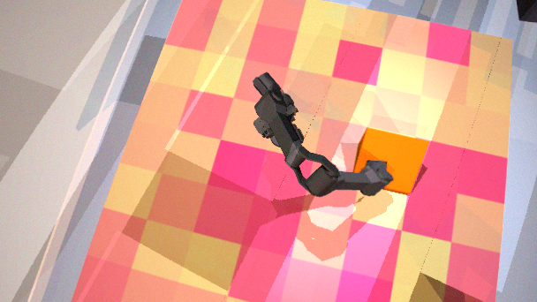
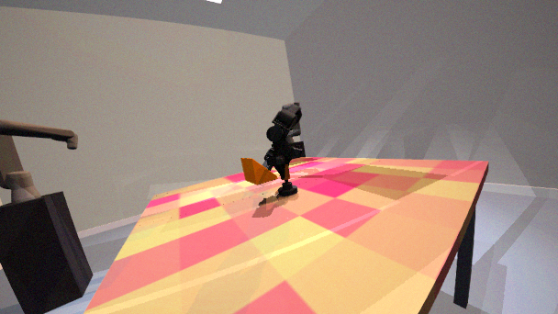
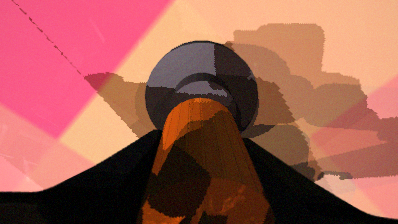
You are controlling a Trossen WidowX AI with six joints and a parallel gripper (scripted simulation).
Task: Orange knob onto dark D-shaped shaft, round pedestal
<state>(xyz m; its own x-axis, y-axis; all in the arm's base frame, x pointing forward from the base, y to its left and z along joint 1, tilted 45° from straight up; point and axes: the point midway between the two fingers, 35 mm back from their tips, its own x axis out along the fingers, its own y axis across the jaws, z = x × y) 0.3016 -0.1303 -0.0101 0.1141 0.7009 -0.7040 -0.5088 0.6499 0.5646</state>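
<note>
My gripper tip is now 20 mm below the orange knob. From my gripper tip the other things lie so: round dark pedestal 40 mm below.
</note>
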